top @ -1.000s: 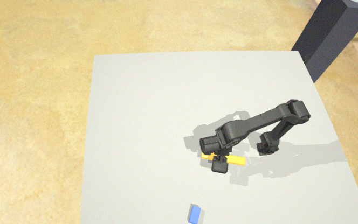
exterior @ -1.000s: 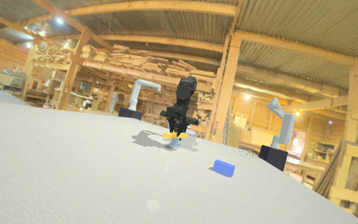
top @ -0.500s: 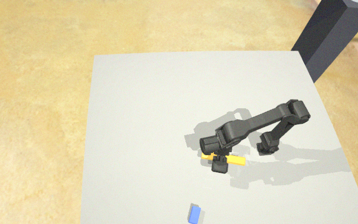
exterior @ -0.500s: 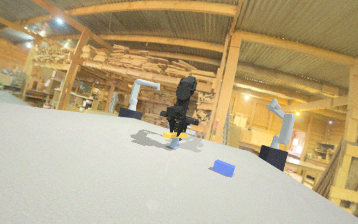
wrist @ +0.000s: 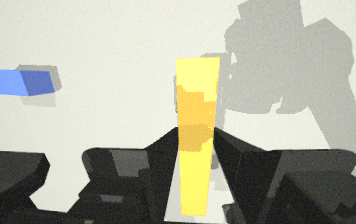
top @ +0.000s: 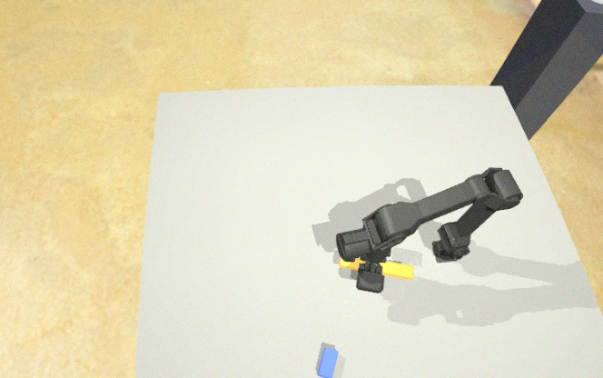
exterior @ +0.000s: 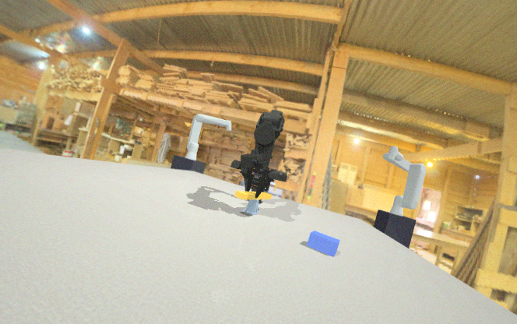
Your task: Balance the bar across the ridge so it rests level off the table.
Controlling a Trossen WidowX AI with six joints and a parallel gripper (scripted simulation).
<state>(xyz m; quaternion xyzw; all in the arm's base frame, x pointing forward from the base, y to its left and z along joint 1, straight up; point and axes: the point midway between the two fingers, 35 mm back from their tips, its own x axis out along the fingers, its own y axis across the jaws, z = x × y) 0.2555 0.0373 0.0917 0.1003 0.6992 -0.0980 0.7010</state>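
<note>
The bar lies 30 mm behind my gripper tip and 10 mm to the left of it. Also, from my gripper tip: blue block 130 mm ahead, 230 mm to the left, 40 mm below.
</note>
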